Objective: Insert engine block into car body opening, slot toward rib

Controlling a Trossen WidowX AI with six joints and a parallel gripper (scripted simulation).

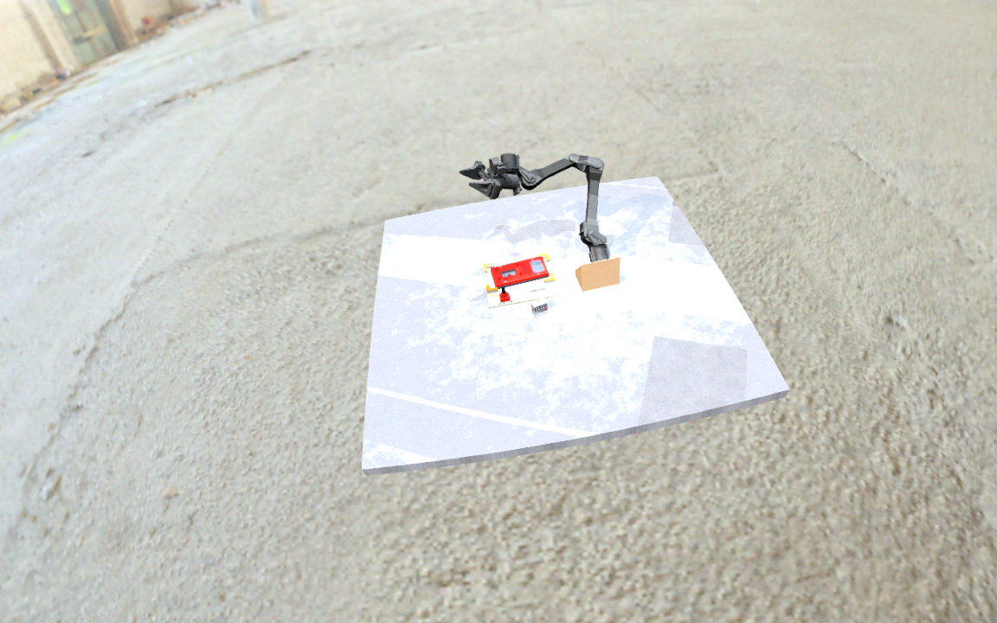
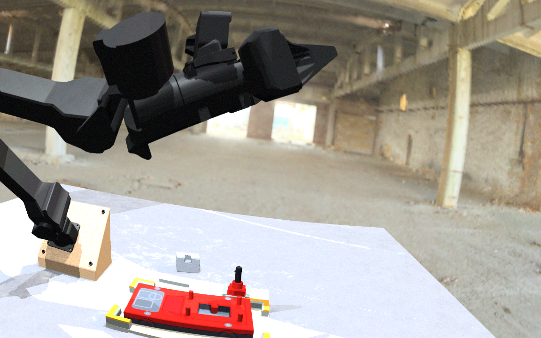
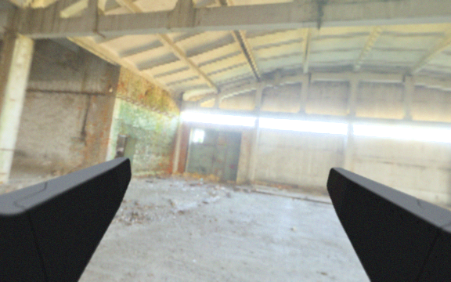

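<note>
Right now my gripper tip is 17 cm past the engine block, 29 cm to the right of it and 38 cm above it. Also, from my gripper tip: cream base plate 12 cm behind, 11 cm to the left, 39 cm below.
</note>
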